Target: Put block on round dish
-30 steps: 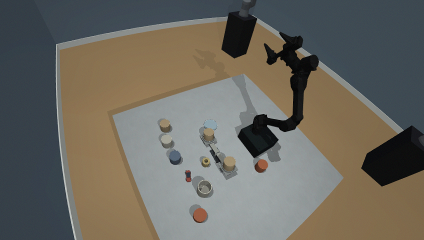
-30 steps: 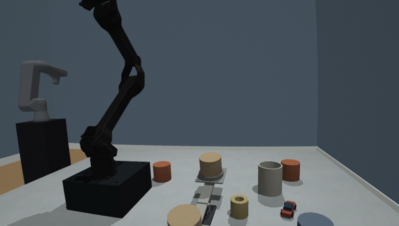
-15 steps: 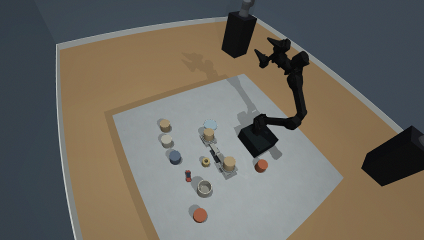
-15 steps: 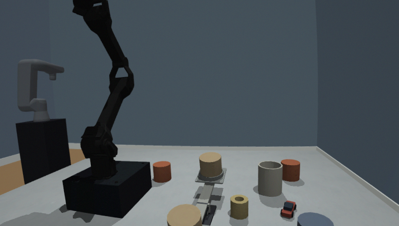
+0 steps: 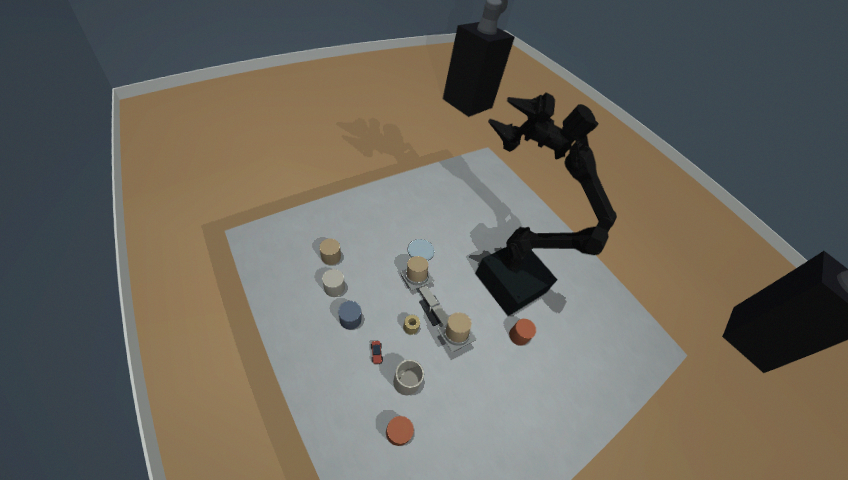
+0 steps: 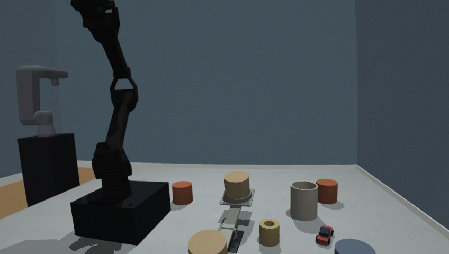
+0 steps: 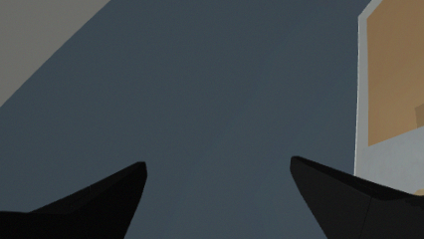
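Now: the grey block 60 cm below my gripper tip and 16 cm ahead of it. Round my gripper tip: balance beam: 60 cm below, 19 cm ahead, 13 cm to the left; then pale blue round dish: 63 cm below, 9 cm to the right, 6 cm ahead; then small grey balance: 61 cm below, 19 cm ahead, 12 cm to the left.
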